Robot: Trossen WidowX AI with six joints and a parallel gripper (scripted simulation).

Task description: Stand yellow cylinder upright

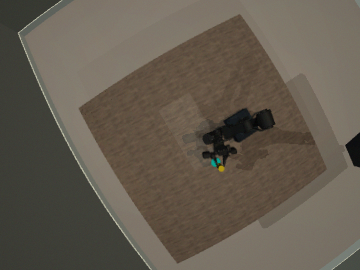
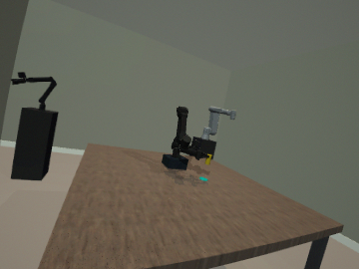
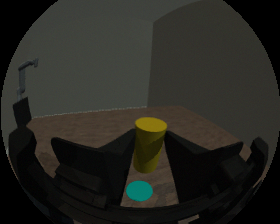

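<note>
My gripper tip is now 160 mm above the cyan circle. From my gripper tip the other things lie so: yellow tall cylinder 20 mm below.
</note>
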